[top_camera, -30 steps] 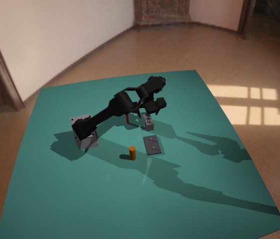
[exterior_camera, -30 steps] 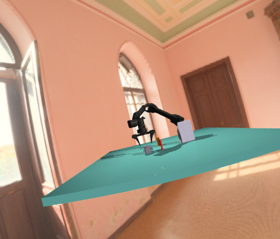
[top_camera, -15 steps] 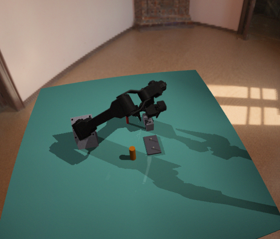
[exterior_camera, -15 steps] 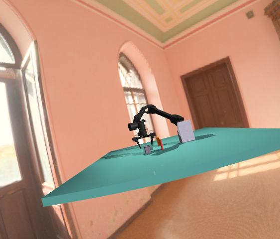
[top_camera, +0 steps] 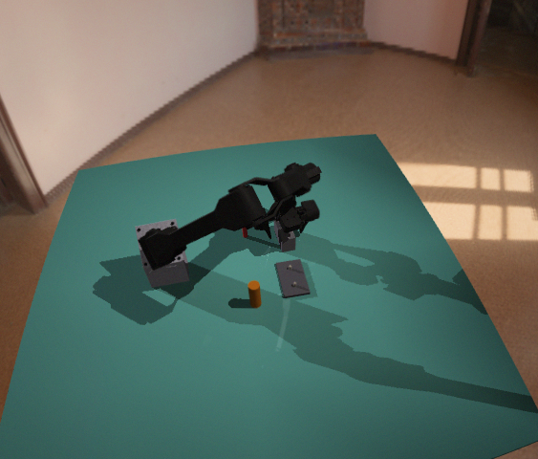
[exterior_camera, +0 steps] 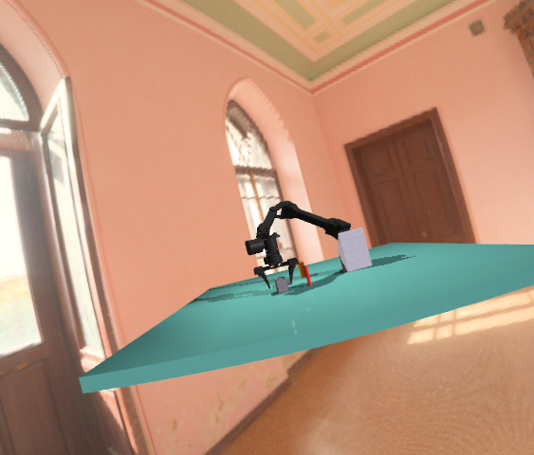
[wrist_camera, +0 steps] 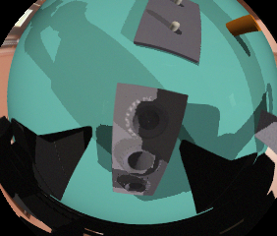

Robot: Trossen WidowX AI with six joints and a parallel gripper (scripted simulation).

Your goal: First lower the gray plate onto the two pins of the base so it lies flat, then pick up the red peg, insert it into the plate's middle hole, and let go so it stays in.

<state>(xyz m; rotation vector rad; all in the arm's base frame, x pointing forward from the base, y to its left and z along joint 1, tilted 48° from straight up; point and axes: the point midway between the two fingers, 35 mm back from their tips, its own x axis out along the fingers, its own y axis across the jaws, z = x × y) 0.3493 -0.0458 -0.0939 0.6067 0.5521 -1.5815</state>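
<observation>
My gripper tip is 2 cm below the gray plate. From my gripper tip the other things lie so: red peg 11 cm behind, 5 cm to the left, 2 cm above; then orange cylinder 20 cm to the right, 15 cm behind, 2 cm above; then dark base 15 cm to the right, 3 cm behind, 1 cm below.
</observation>
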